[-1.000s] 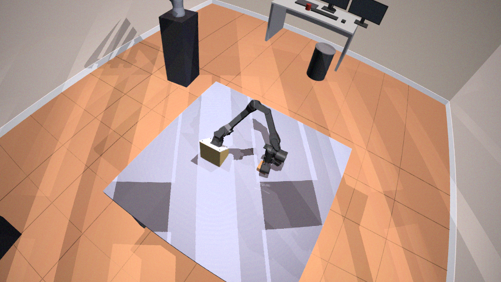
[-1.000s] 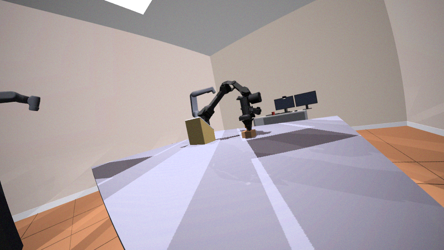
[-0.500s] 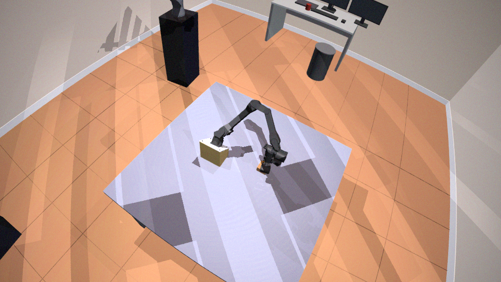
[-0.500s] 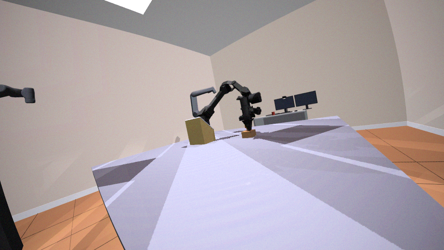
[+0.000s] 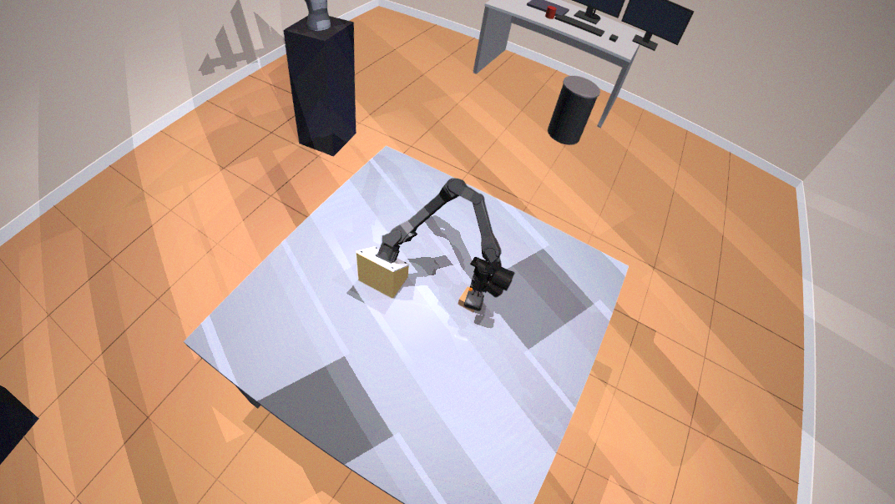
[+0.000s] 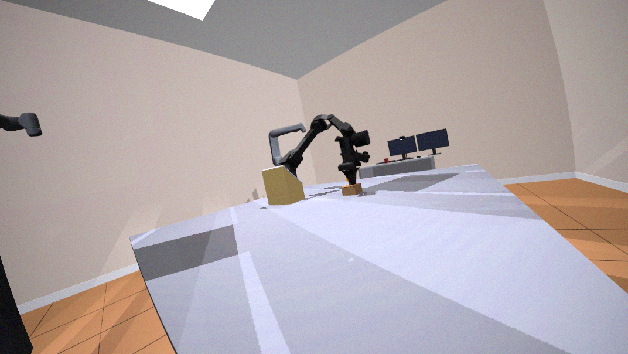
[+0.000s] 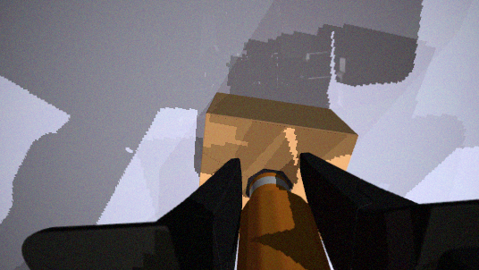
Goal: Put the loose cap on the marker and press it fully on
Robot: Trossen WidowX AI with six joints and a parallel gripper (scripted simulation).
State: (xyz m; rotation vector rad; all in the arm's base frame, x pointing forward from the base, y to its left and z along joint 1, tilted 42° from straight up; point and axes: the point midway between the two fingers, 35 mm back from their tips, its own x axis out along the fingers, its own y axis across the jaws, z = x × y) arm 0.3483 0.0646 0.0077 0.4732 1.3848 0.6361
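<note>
Now: gripper tip 2 cm above the holder block and 1 cm past it. From my gripper tip the other things lie so: orange cap (4 cm above, 1 cm behind).
</note>
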